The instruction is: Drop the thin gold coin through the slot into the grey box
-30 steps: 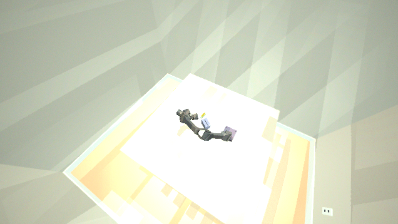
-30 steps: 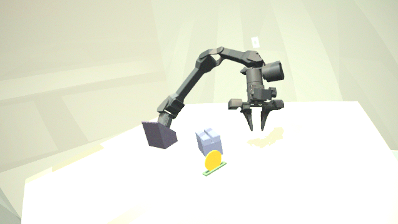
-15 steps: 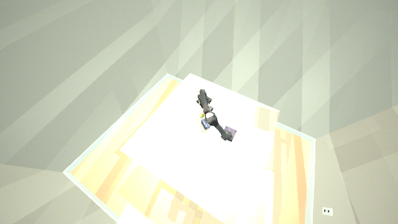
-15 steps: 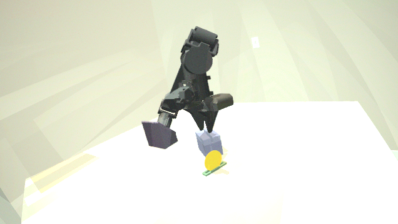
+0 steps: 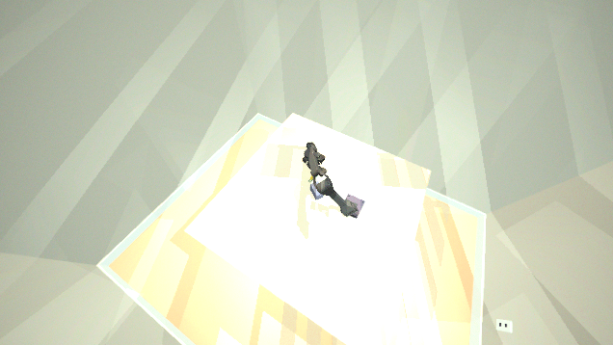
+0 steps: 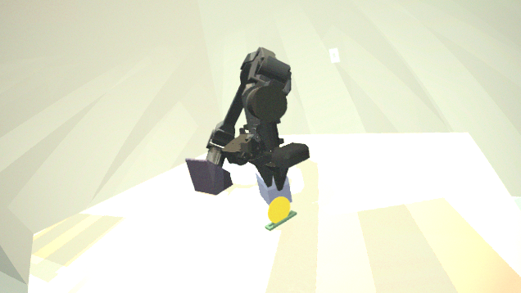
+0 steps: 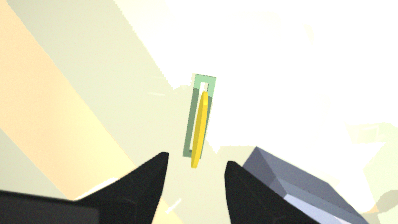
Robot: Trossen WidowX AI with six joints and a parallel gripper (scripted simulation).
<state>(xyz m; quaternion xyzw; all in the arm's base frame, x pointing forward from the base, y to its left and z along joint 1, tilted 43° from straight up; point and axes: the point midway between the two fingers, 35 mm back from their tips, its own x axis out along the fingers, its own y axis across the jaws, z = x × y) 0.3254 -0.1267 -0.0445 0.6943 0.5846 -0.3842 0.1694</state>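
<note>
Now: the gold coin 6 cm below my gripper tip.
</note>
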